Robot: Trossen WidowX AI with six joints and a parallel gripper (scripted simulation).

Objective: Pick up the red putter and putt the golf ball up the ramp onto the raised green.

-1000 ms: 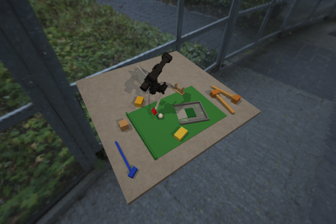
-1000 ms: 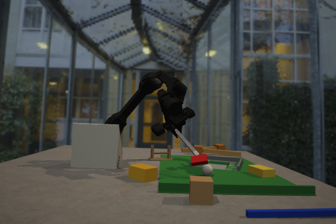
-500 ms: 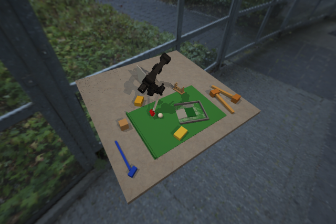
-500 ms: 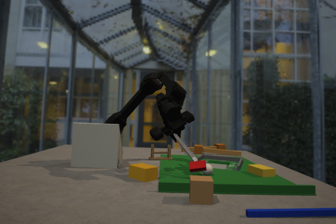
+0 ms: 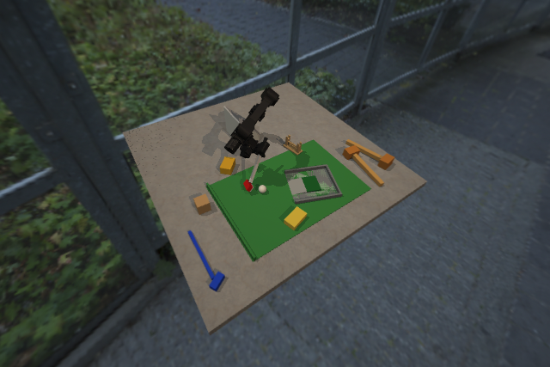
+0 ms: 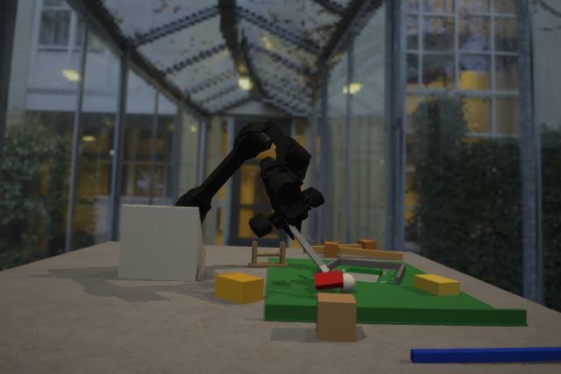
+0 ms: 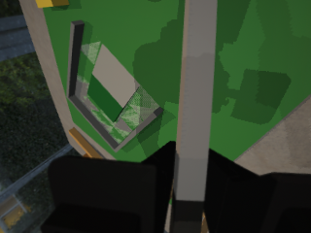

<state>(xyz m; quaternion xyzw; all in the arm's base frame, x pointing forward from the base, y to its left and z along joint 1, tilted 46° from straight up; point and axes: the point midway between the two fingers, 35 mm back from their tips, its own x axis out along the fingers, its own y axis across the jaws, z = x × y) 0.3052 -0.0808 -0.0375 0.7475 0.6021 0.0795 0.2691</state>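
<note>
Right now my gripper tip is 20 mm short of the red putter, 50 mm to the left of it and 20 mm above it. Also, from my gripper tip: white golf ball 120 mm ahead, 70 mm to the right, 90 mm below; then wooden stand 80 mm behind, 250 mm to the left, 80 mm below; then green mat 170 mm ahead, 60 mm to the left, 120 mm below.
</note>
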